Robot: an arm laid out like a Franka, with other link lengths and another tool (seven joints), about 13 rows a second.
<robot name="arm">
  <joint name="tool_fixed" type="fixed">
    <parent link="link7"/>
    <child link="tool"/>
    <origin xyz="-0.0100 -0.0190 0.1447" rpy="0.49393 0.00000 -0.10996"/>
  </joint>
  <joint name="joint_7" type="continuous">
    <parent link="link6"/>
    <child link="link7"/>
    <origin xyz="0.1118 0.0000 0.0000" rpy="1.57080 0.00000 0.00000"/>
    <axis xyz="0 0 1"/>
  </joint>
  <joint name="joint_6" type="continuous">
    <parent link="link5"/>
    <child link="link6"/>
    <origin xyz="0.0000 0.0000 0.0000" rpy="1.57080 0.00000 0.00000"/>
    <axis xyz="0 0 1"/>
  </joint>
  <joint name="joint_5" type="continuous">
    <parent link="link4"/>
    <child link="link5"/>
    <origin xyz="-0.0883 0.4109 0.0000" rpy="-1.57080 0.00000 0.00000"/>
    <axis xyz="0 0 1"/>
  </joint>
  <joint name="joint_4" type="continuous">
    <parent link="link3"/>
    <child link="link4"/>
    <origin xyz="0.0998 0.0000 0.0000" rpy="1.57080 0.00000 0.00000"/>
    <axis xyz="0 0 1"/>
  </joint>
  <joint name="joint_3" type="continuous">
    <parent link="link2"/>
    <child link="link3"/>
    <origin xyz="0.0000 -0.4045 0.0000" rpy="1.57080 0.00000 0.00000"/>
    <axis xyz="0 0 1"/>
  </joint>
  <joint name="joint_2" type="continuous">
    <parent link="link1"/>
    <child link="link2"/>
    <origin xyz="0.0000 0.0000 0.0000" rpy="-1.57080 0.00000 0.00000"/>
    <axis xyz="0 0 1"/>
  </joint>
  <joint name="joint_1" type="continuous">
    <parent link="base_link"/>
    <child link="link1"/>
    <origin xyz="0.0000 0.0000 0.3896" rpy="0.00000 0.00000 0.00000"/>
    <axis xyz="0 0 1"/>
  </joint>
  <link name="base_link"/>
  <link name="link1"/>
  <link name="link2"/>
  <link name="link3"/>
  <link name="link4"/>
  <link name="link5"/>
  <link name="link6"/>
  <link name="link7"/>
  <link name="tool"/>
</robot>
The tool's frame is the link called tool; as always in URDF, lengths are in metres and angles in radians. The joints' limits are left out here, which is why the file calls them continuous.
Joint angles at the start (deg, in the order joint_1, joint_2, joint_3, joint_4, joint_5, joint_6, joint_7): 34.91 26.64 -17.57 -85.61 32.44 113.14 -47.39
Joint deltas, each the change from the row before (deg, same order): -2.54 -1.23 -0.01 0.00 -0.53 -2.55 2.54; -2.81 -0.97 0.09 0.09 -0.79 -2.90 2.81; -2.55 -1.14 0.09 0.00 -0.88 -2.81 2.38; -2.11 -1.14 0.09 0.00 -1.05 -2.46 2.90; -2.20 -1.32 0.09 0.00 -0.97 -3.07 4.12; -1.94 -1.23 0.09 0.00 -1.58 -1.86 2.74; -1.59 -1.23 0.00 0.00 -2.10 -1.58 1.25
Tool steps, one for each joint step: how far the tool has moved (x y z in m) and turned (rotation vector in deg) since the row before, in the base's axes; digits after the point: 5 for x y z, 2 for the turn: 0.00513 -0.03256 0.01274 -0.17 2.15 -3.74; 0.00418 -0.03476 0.00926 -0.53 2.68 -3.95; 0.00077 -0.03224 0.01067 -0.53 2.36 -3.34; -0.00144 -0.02695 0.01095 -0.75 2.20 -3.49; -0.00432 -0.02738 0.01257 -0.78 3.06 -4.55; -0.00315 -0.02621 0.01198 -1.31 1.47 -3.34; -0.00456 -0.02446 0.01157 -1.70 0.67 -1.74
